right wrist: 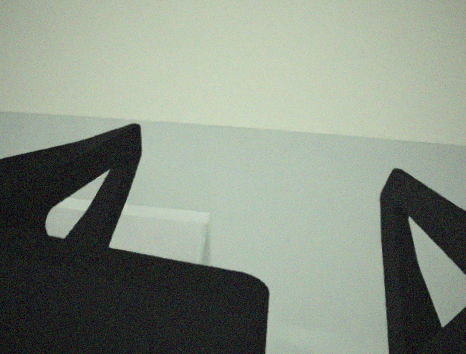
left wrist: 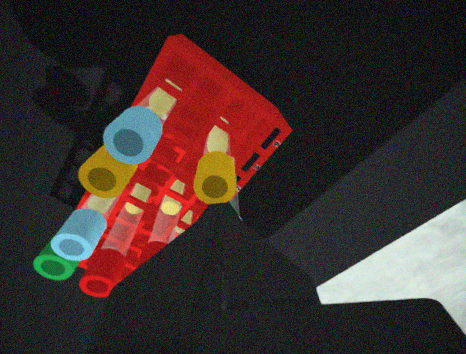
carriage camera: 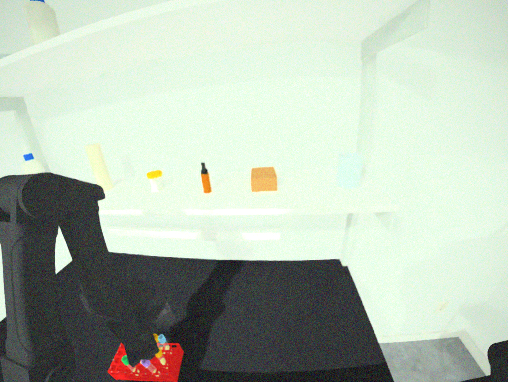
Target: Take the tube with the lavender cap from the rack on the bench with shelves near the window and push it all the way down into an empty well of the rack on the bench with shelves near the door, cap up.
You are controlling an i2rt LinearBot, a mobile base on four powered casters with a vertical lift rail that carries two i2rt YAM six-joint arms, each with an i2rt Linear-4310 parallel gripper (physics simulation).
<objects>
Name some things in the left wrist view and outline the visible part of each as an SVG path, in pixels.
My left gripper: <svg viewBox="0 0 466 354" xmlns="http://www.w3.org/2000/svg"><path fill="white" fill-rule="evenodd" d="M85 353L466 354L466 335L443 305L431 298L321 304L317 289L310 275L244 223L228 201L220 203L220 205L219 203L208 205L194 224L112 288ZM224 267L227 310L221 311L222 271Z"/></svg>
A red tube rack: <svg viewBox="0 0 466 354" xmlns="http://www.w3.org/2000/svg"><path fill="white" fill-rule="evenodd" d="M87 190L76 210L80 209L91 193ZM183 34L168 36L131 105L137 106L157 86L176 98L162 126L162 135L151 156L138 164L91 256L78 264L87 269L124 203L129 202L144 212L125 256L119 282L136 270L164 195L182 203L177 226L184 230L191 226L181 221L188 210L194 212L194 224L208 207L195 195L193 183L206 137L214 125L230 135L235 174L241 177L238 192L292 132L275 105ZM136 182L152 190L147 203L129 195ZM176 179L186 184L184 196L170 189ZM259 154L260 157L247 172L241 169L255 152ZM281 130L266 150L261 147L276 127Z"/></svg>
</objects>
